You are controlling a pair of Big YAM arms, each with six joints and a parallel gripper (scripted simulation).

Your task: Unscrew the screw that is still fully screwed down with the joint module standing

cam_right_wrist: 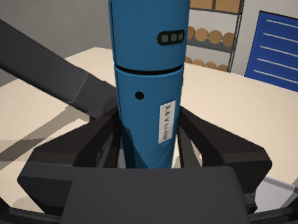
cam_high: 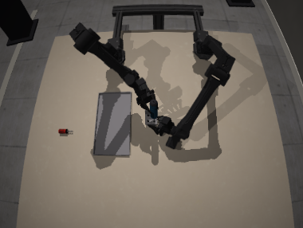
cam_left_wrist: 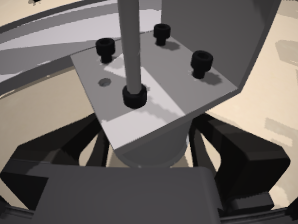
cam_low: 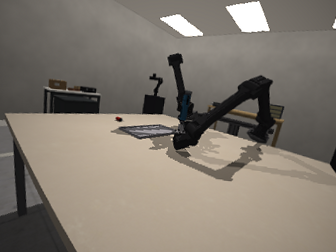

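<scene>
The joint module lies 10 mm above my left hand. Also, from my left hand: grey bracket (50 mm above); flat grey tray (240 mm to the right, 30 mm behind, 20 mm below); red-handled tool (550 mm to the right, 10 mm below).
</scene>
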